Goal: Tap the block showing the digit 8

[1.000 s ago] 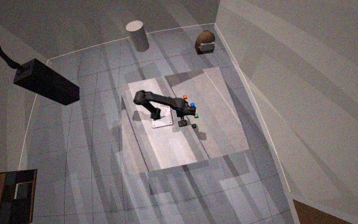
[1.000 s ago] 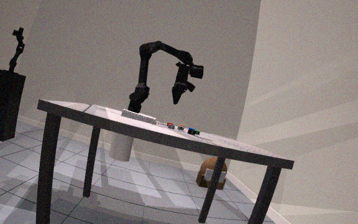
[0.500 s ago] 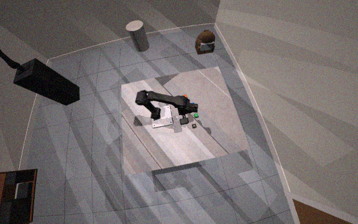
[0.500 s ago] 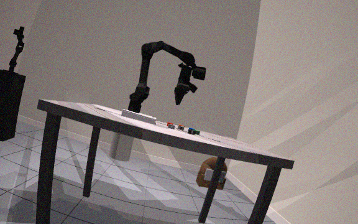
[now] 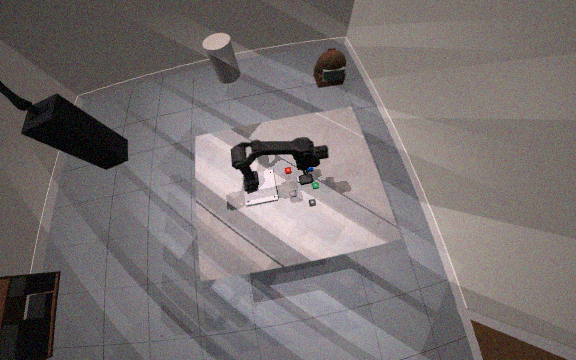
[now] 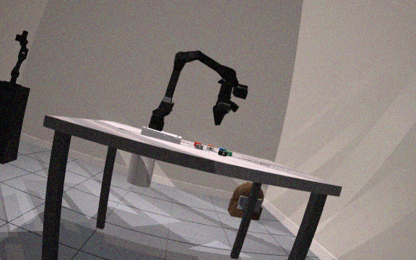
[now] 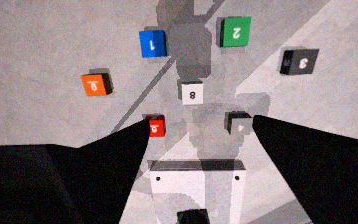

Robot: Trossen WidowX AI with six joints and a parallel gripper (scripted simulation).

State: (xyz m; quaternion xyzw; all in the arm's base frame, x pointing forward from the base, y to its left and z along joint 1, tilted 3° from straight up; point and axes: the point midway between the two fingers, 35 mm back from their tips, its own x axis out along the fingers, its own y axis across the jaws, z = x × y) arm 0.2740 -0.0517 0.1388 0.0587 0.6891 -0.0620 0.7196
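Right now my gripper tip is 10 mm past the white block and 110 mm above it. Round my gripper tip: blue block (70 mm ahead, 40 mm to the left, 110 mm below); then red block (50 mm behind, 80 mm to the left, 110 mm below); then green block (60 mm ahead, 70 mm to the right, 110 mm below).
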